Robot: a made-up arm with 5 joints.
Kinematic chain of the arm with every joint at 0, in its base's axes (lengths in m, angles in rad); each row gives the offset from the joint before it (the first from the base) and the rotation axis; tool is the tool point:
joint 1: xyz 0 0 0.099 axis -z
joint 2: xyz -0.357 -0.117 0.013 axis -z
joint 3: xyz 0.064 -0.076 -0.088 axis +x
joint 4: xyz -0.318 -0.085 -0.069 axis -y
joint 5: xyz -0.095 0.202 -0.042 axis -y
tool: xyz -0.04 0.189 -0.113
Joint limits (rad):
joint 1: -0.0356..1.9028
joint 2: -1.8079..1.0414
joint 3: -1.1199..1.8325
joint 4: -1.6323..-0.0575
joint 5: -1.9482..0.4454
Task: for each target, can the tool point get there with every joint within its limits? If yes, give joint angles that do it. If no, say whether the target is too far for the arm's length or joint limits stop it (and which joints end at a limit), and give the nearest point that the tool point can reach.
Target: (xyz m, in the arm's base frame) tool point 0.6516 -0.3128 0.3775
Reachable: no: joint limits stop it (at a limit: joint 1, joint 2, joint 4) | nearest point 0.4406 0.1840 0.1646 | short by 0.580 m
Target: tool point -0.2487 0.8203 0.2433
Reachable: yes | joints 1.5165 -0.5892 1.1731 -0.3199 -0.1432
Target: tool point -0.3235 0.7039 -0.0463
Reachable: yes | joints 0.8622 0.2511 -0.1557 -1.0336 -0.0777
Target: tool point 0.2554 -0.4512 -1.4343
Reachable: no: too far | nearest point -0.1145 -0.4443 -0.3492 | short by 1.146 m
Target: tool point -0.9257 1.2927 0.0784
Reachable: no: too far | nearest point -0.5302 0.7404 0.0516 | short by 0.680 m
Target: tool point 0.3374 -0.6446 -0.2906
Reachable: no: joint limits stop it (at a limit: joint 1, joint 2, joint 3, joint 4) | nearest point -0.1195 -0.5043 -0.3390 | short by 0.480 m
